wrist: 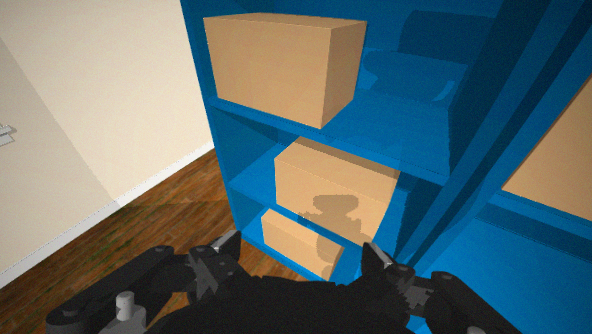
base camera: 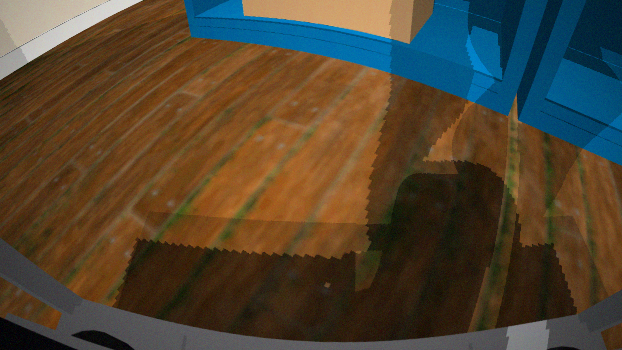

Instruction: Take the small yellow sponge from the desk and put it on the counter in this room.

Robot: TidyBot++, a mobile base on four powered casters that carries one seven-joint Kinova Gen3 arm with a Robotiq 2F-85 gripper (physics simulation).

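Frame: origin at the arm's base, x back, y right, z up, level; millimetres.
Seen in the pictures: gripper, between the fingertips: point(wrist: 300, 250).
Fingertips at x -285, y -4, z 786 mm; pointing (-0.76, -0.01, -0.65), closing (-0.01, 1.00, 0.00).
Pixels of each thing's top centre, then the offset from my fingertips to it.
- upper box, centre of its top: point(wrist: 285, 17) dx -732, dy -107, dz +78 mm
- middle box, centre of its top: point(wrist: 341, 158) dx -617, dy +128, dz -379 mm
- low box, centre of its top: point(wrist: 309, 217) dx -667, dy +27, dz -836 mm
My gripper point(wrist: 300, 250) is open, with its two black fingers wide apart at the bottom of the wrist view and no object between them. It hangs in front of a blue shelf unit. The small yellow sponge, the desk and the counter do not show in either view.
The blue shelf unit point(wrist: 325, 134) point(base camera: 295, 37) stands close ahead and to the right. It holds tan boxes, among them an upper box point(wrist: 270, 65), a middle box point(wrist: 335, 180) and a low box point(wrist: 295, 242). A cream wall point(wrist: 110, 75) stands at the left.
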